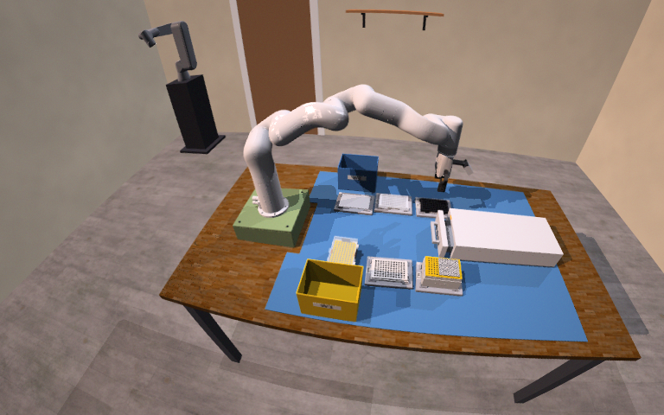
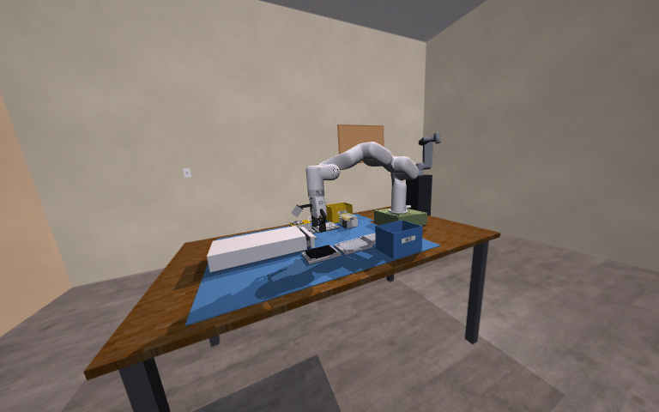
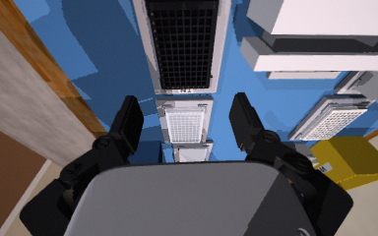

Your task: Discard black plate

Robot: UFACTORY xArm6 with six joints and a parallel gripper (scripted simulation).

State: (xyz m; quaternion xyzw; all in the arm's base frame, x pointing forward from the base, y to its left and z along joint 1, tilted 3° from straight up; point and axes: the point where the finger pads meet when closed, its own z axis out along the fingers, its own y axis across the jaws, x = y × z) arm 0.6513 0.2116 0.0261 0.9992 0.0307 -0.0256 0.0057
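Now: the black plate 120 mm below my hand. Also, from my hand: grey work nest (140 mm below); then drawer (180 mm to the right, 140 mm ahead, 120 mm below); then white cooler (200 mm ahead, 180 mm to the right, 110 mm below).
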